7 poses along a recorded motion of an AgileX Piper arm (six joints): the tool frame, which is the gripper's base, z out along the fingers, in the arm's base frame.
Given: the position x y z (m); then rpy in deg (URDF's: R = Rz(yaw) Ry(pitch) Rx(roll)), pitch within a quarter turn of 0, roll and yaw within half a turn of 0.
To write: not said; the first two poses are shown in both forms.
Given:
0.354 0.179 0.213 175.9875 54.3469 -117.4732
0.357 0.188 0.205 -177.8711 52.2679 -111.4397
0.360 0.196 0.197 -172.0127 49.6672 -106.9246
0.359 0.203 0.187 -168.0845 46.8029 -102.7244
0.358 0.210 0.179 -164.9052 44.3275 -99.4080
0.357 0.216 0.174 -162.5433 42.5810 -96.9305
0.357 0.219 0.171 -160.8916 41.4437 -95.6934
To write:
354 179 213 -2.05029 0.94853 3.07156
357 188 205 -1.94499 0.91225 -3.10444
360 196 197 -1.86619 0.86686 -3.00219
359 203 187 -1.79288 0.81686 -2.93363
358 210 179 -1.73500 0.77366 -2.87814
357 216 174 -1.69176 0.74318 -2.83692
357 219 171 -1.67016 0.72333 -2.80809

